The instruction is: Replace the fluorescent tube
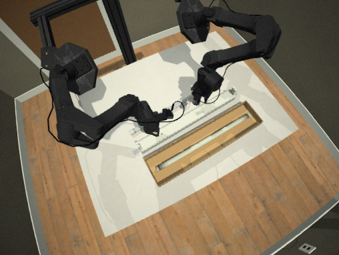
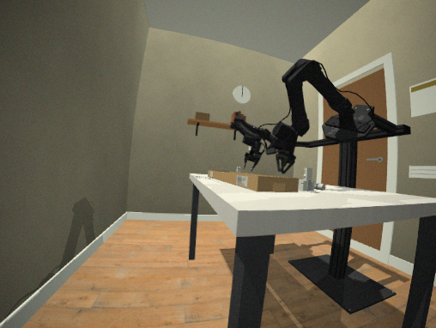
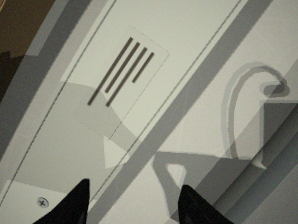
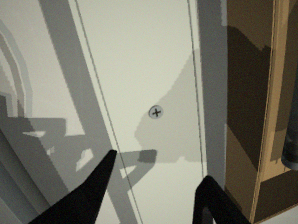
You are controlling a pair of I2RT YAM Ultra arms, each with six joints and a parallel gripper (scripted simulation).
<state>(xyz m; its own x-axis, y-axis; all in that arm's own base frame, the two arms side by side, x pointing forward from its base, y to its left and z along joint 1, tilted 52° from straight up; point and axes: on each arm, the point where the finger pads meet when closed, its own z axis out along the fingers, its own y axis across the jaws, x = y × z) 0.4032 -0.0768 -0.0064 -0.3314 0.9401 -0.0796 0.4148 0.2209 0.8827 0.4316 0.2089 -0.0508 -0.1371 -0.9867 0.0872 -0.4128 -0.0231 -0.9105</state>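
My right gripper is now 16 cm to the right of the LED tube, 11 cm past it and 6 cm above it. Round my right hand: brown carton: 21 cm to the left, 15 cm ahead, 5 cm below; then old fluorescent tube: 21 cm to the left, 15 cm ahead, 6 cm below.
Right now my left hand is 70 mm past the LED tube, 130 mm to the left of it and 60 mm above it. The rest, counted from my left hand: brown carton 200 mm ahead, 80 mm to the right, 50 mm below; then old fluorescent tube 200 mm ahead, 80 mm to the right, 50 mm below.
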